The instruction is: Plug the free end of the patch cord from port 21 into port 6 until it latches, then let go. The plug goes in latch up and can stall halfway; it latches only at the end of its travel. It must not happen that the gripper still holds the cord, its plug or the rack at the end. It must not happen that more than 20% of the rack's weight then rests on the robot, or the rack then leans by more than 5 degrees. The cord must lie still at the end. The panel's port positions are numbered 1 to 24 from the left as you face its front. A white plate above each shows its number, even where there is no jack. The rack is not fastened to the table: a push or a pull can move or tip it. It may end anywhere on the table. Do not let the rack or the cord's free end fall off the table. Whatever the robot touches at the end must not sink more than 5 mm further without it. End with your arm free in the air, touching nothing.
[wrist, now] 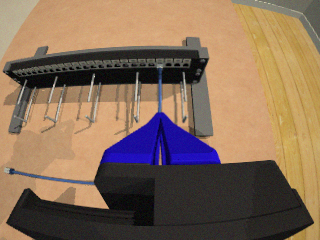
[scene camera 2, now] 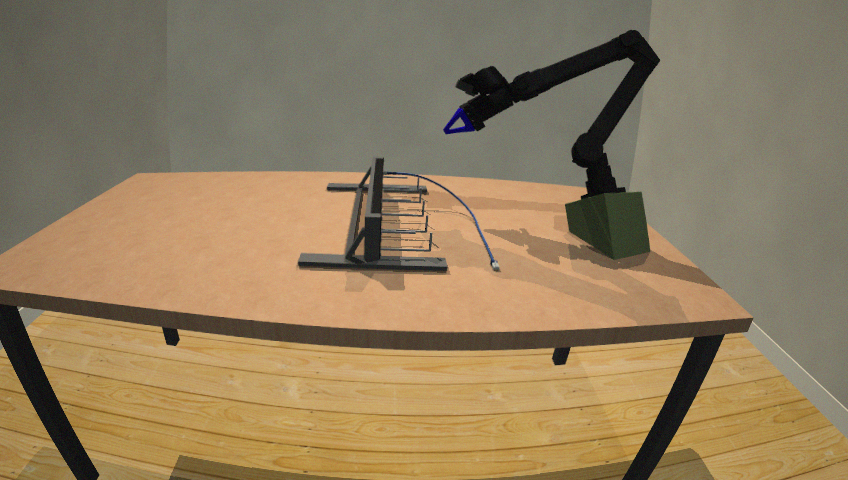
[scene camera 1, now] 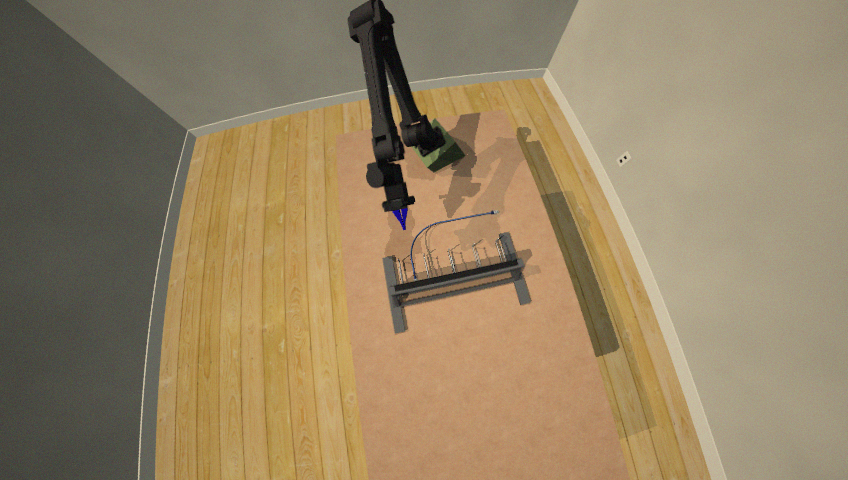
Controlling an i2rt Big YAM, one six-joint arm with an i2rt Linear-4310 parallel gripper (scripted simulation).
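Observation:
Scene camera 2 gives me a look at my gripper (scene camera 2: 444, 132), and if you go to the wrist view, my gripper's there too (wrist: 160, 118).

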